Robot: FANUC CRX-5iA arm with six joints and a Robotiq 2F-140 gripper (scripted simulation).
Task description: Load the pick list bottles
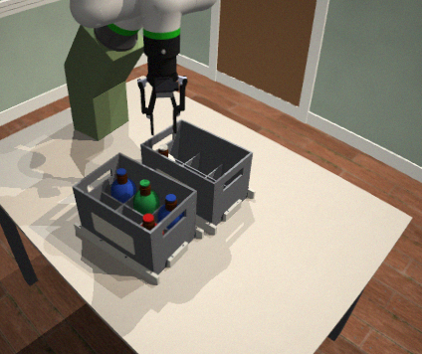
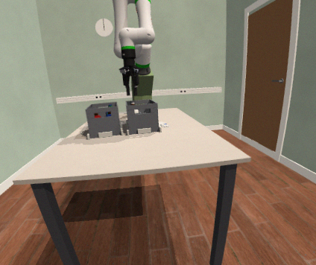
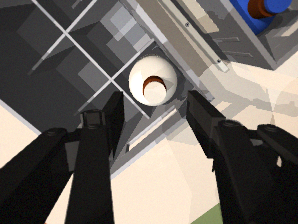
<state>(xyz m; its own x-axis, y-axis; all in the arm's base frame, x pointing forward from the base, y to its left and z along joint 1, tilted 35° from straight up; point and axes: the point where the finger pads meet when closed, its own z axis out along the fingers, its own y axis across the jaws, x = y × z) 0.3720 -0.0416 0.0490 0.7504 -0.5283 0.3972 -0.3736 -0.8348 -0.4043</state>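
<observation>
My hand is 11 cm short of the green bottle, 13 cm to the left of it and 16 cm above it. Round my hand: red bottle (22 cm ahead, 19 cm to the right, 16 cm below); white bottle (16 cm below); pick list (1 cm ahead, 20 cm to the left, 25 cm below).
</observation>
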